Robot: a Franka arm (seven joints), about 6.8 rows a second.
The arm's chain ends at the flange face. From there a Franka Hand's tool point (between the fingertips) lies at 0.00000 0.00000 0.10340 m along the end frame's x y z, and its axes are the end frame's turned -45 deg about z.
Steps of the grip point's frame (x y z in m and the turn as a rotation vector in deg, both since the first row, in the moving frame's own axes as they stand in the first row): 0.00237, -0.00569, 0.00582, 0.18, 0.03, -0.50; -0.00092, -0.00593, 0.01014, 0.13, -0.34, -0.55; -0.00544, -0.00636, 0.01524, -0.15, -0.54, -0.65; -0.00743, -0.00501, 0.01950, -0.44, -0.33, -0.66; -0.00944, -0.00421, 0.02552, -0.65, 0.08, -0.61; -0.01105, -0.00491, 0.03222, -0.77, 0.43, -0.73; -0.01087, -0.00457, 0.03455, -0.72, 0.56, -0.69; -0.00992, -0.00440, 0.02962, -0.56, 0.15, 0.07; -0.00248, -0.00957, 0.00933, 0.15, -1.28, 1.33; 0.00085, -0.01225, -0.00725, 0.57, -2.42, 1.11; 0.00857, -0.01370, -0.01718, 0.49, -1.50, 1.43; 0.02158, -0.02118, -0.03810, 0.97, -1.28, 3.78
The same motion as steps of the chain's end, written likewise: -0.00216, -0.00543, 0.00582, 0.15, -0.11, -0.50; -0.00425, -0.00381, 0.01014, -0.15, -0.33, -0.55; -0.00785, -0.00153, 0.01524, -0.49, -0.28, -0.65; -0.00894, 0.00073, 0.01950, -0.54, 0.08, -0.66; -0.01059, 0.00298, 0.02553, -0.40, 0.52, -0.61; -0.01282, 0.00392, 0.03223, -0.24, 0.85, -0.73; -0.01255, 0.00426, 0.03456, -0.11, 0.91, -0.69; -0.01103, 0.00338, 0.02963, -0.29, 0.50, 0.07; -0.00668, -0.00643, 0.00936, -0.80, -1.01, 1.33; -0.00422, -0.01159, -0.00715, -1.31, -2.11, 1.11; -0.00107, -0.01700, -0.01714, -0.71, -1.41, 1.43; 0.00316, -0.03054, -0.03806, -0.22, -1.59, 3.78
